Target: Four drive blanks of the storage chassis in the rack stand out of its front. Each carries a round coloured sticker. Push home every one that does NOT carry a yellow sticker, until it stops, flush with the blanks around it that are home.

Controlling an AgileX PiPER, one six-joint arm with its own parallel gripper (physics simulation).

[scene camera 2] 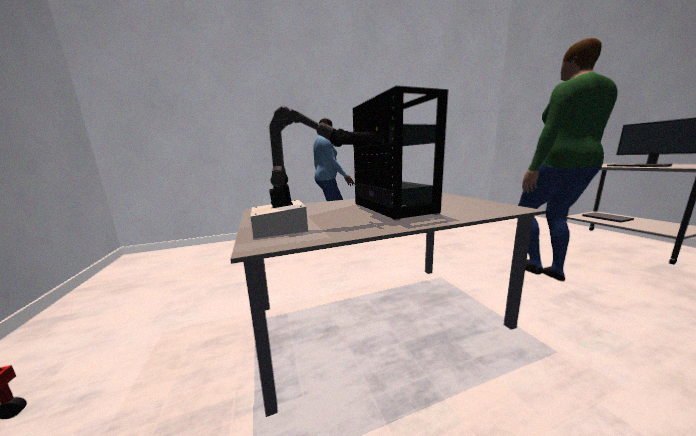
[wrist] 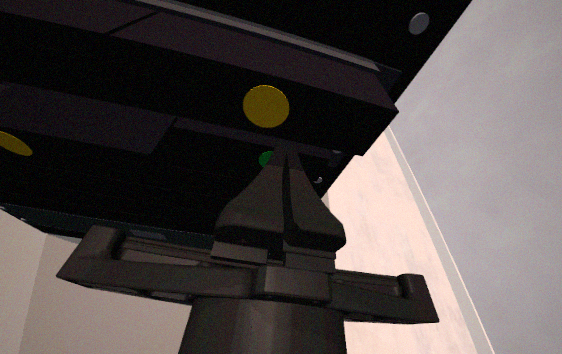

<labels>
A black rack shows in scene camera 2 and in the wrist view. The same spot on the black rack: [scene camera 2: 379,187] is [wrist: 197,233].
</labels>
